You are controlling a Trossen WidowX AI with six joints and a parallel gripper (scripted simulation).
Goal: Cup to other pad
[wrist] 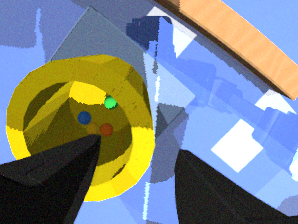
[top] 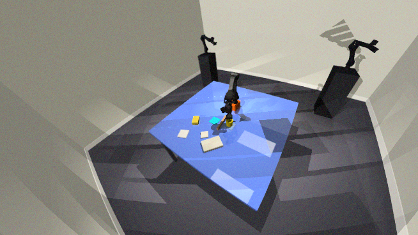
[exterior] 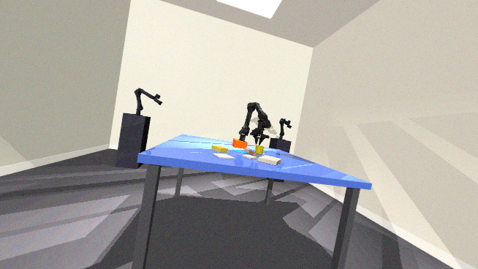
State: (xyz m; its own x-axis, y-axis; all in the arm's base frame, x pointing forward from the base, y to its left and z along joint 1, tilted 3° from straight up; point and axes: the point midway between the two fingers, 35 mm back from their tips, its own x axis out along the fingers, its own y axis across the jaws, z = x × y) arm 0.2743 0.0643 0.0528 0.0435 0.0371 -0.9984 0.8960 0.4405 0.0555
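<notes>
Now: gripper tip 2 cm short of the yellow cup, 1 cm to the right of it and 4 cm above it. The rest, counted from my gripper tip: wooden stick 3 cm ahead, 7 cm to the right, 7 cm below; green marble 2 cm ahead, 1 cm to the left, 6 cm below; blue marble 3 cm ahead, 3 cm to the left, 6 cm below.
</notes>
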